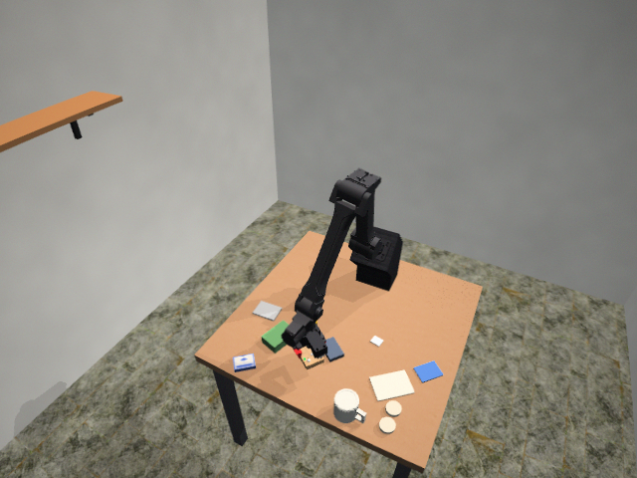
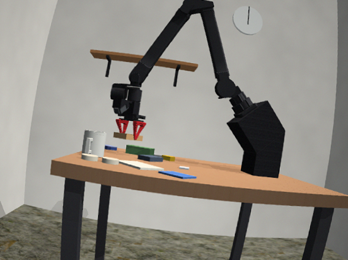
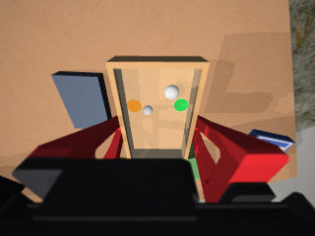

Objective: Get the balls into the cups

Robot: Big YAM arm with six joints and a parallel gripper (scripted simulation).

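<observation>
Now: hand 10 mm above the wooden puzzle. The rest, counted from my hand: yellow block: 170 mm behind, 100 mm to the right, 70 mm below; then dark blue block: 100 mm behind, 70 mm below, 40 mm to the left; then green block: 160 mm to the right, 60 mm below, 40 mm behind.
</observation>
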